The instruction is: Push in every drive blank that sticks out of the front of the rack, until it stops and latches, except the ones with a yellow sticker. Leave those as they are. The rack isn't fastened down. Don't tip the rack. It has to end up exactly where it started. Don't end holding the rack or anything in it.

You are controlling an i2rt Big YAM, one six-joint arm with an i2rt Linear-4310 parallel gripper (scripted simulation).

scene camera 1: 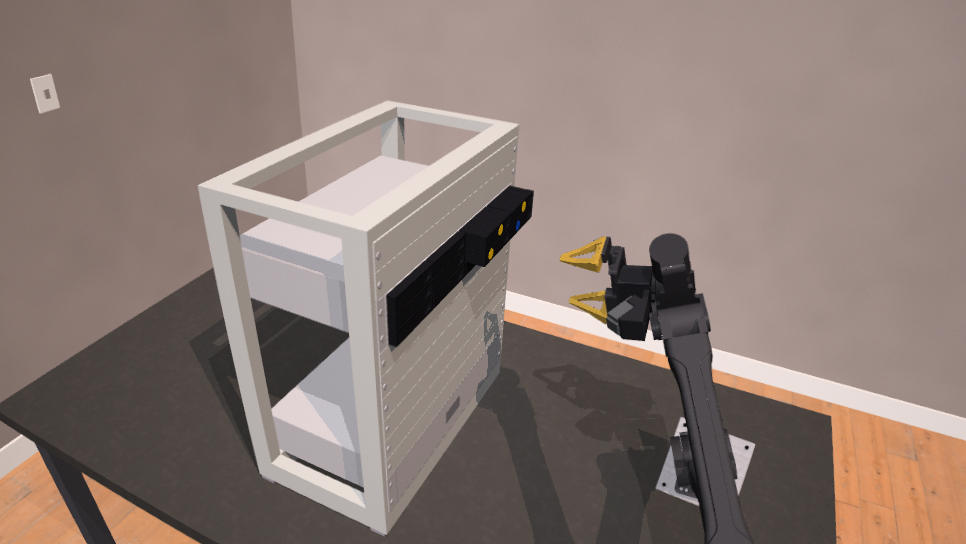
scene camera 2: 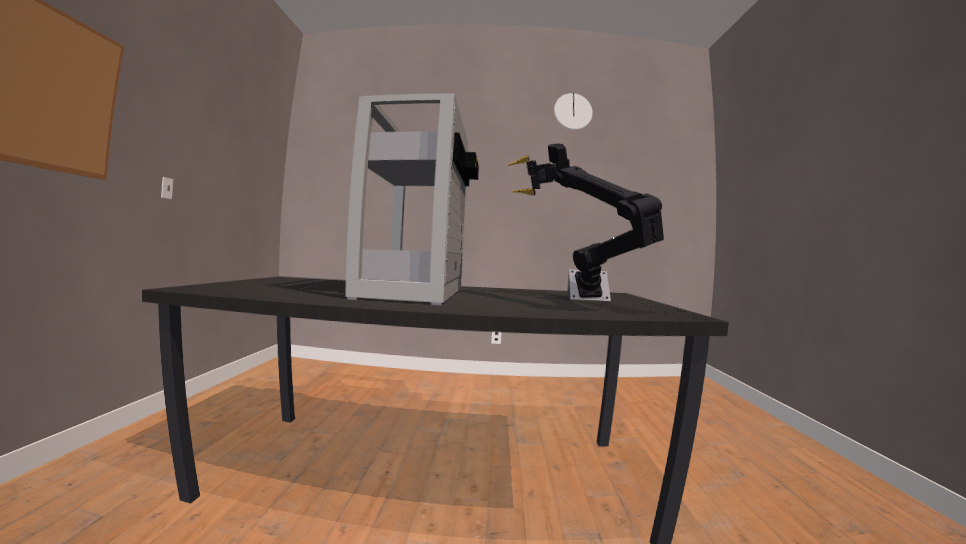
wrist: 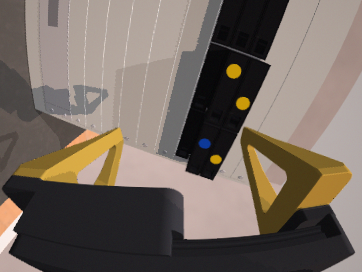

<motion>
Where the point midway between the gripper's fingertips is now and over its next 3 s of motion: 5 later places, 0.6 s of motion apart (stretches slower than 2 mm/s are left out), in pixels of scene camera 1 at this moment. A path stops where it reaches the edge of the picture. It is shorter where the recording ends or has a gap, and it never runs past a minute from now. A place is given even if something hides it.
My gripper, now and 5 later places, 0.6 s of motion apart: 565, 279; 558, 209; 552, 206; 527, 242; 533, 234; 545, 222
</motion>
